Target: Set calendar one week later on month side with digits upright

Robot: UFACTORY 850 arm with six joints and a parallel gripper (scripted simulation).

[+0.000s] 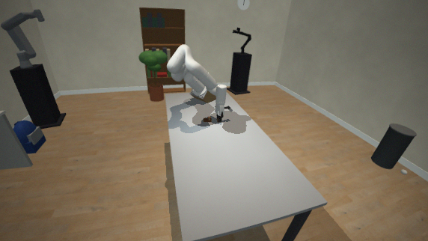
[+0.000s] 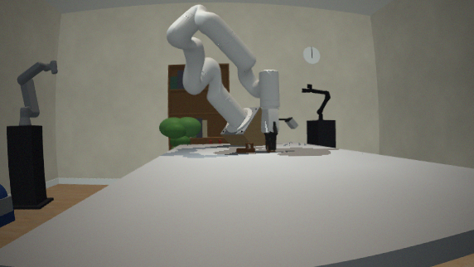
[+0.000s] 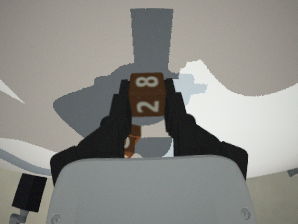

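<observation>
The brown cube lies 2 cm below my hand. Round my hand: tray: 5 cm behind, 10 cm to the right, 2 cm below.
</observation>
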